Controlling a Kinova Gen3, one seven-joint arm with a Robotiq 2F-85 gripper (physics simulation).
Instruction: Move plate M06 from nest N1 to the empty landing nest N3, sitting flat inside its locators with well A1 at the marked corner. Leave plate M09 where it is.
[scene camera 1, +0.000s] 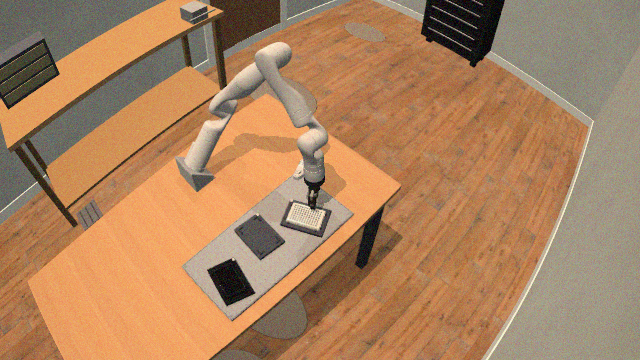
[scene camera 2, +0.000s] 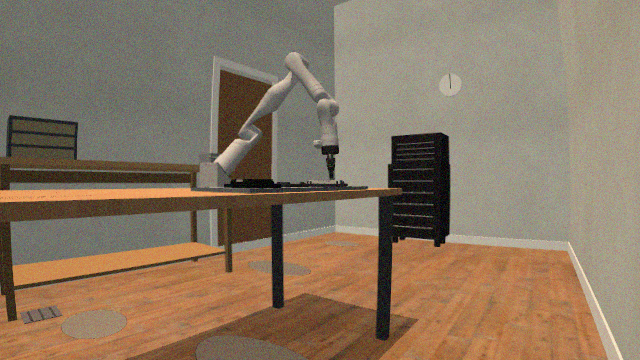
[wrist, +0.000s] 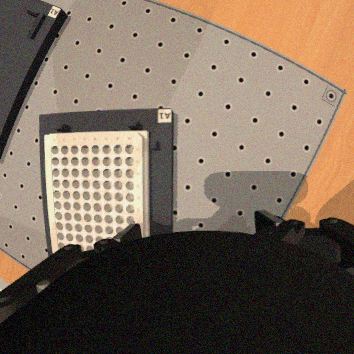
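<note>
A white well plate (scene camera 1: 304, 216) (scene camera 2: 316, 182) (wrist: 92, 187) lies in the dark nest (scene camera 1: 326, 223) (wrist: 161, 200) at the mat's right end. In the wrist view a strip of nest shows between its right side and a locator; I cannot tell if it is flat. The middle nest (scene camera 1: 260, 236) (wrist: 20, 65) is empty. A black plate (scene camera 1: 230, 281) sits in the far-left nest. No plate names are readable. My gripper (scene camera 1: 312, 206) (scene camera 2: 331, 177) (wrist: 197, 230) is open and empty, low at the white plate's edge, one finger over that edge, the other beyond the nest.
The grey perforated mat (scene camera 1: 300, 250) (wrist: 240, 100) lies on the wooden table (scene camera 1: 125, 280). A1 labels (wrist: 164, 115) (wrist: 54, 12) mark nest corners. A small white object (scene camera 1: 299, 170) stands behind the mat, near the arm. A workbench (scene camera 1: 115, 50) stands behind the table.
</note>
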